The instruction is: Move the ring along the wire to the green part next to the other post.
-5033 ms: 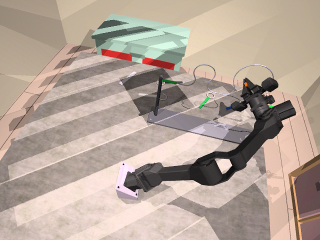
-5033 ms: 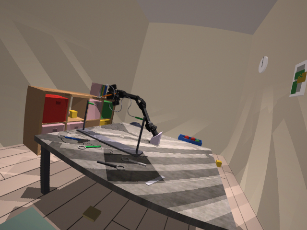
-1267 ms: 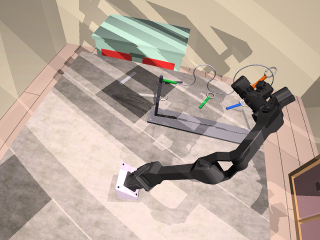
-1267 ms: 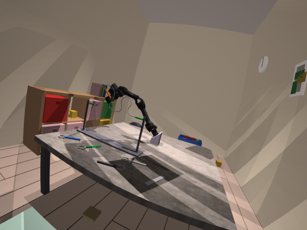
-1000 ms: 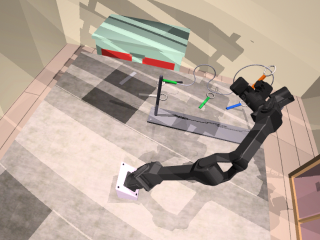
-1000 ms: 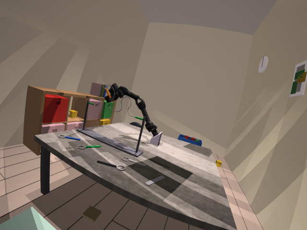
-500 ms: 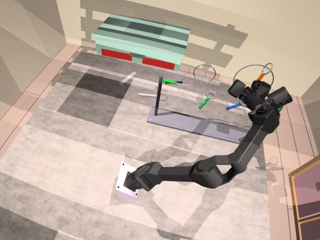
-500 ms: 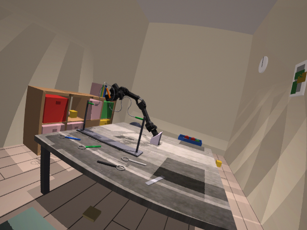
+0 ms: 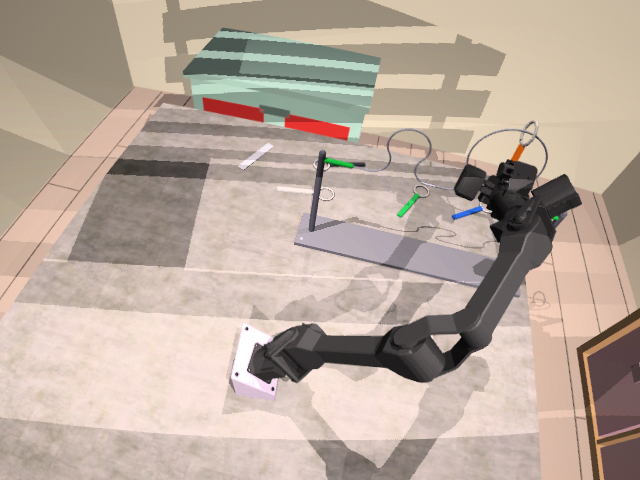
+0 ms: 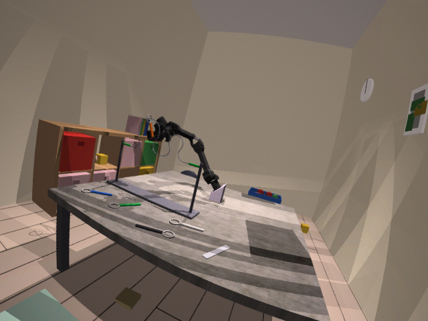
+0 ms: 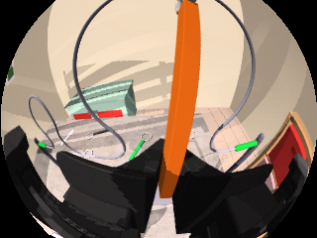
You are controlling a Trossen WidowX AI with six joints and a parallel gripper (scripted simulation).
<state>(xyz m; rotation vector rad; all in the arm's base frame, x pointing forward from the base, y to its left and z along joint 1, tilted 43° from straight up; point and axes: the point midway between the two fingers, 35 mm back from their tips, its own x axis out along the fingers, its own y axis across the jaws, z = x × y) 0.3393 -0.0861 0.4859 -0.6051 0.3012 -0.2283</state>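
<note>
The ring with orange handle is 1 cm to the right of my gripper tip and 9 cm above it. From my gripper tip the other things lie so: flat white strip (28 cm ahead, 61 cm to the left, 33 cm below).
</note>
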